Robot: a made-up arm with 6 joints.
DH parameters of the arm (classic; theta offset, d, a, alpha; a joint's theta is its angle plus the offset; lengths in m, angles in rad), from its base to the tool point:
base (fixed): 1.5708 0.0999 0 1.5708
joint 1: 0 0.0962 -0.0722 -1.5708
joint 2: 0 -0.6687 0.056 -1.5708
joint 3: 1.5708 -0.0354 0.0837 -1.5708
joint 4: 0 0.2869 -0.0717 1.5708
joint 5: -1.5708 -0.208 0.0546 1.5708
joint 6: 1.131 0 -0.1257 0
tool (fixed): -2.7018 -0.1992 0 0
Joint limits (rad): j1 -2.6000..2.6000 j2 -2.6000..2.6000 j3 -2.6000..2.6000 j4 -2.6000..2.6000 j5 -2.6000..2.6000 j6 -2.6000..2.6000
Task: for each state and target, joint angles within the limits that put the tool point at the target. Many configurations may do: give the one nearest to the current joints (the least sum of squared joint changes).
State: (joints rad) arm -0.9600 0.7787 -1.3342 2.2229 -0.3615 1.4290
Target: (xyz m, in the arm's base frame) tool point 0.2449 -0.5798 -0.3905
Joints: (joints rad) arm -0.6464 0.9015 -1.4117 1.9936 -0.1207 1.3819
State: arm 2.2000 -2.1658 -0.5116 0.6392 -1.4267 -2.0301
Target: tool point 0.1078 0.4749 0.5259
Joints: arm 2.2893 -2.5194 -0.2777 1.1103 -1.8817 -2.3765
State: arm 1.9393 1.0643 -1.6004 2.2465 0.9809 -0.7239
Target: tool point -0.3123 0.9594 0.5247
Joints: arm 1.9967 0.9686 -2.3168 2.5223 1.0723 -0.8825
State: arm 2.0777 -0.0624 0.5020 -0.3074 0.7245 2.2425
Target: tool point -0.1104 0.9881 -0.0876
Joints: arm 1.7954 -0.7176 0.2400 -0.7160 1.0419 2.1145
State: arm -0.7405 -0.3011 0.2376 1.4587 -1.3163 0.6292
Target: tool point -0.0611 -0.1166 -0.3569
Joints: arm -0.3716 -0.4101 0.3882 1.8720 -1.4308 0.7920
